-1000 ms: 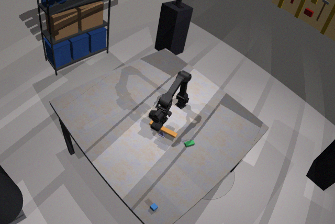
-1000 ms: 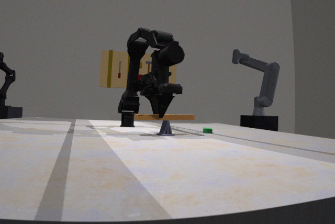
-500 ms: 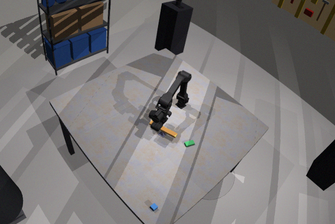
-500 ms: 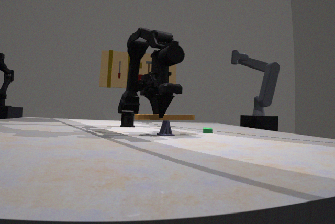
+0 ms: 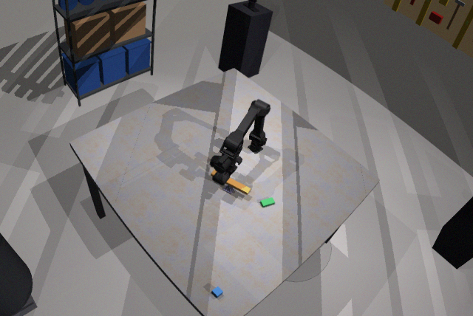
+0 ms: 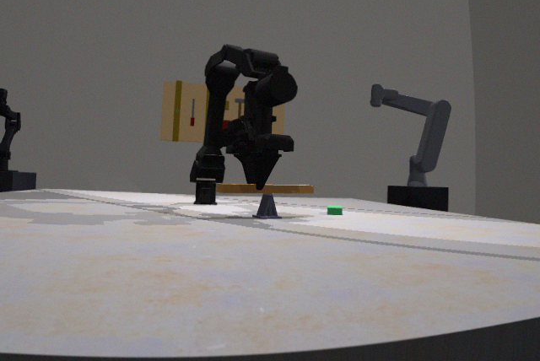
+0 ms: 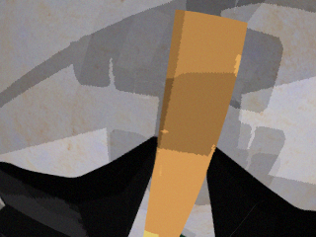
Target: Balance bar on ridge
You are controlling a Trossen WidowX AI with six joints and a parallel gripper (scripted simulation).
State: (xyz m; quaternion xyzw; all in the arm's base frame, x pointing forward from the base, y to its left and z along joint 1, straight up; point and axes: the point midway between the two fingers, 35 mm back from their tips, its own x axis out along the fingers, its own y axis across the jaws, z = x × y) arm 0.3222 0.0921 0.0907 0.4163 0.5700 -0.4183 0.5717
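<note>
My gripper tip is 30 mm to the right of the orange bar and 10 mm past it. The rest, counted from my gripper tip: green block: 210 mm to the left, 100 mm behind, 50 mm below; then blue block: 420 mm ahead, 410 mm to the left, 40 mm below.
</note>
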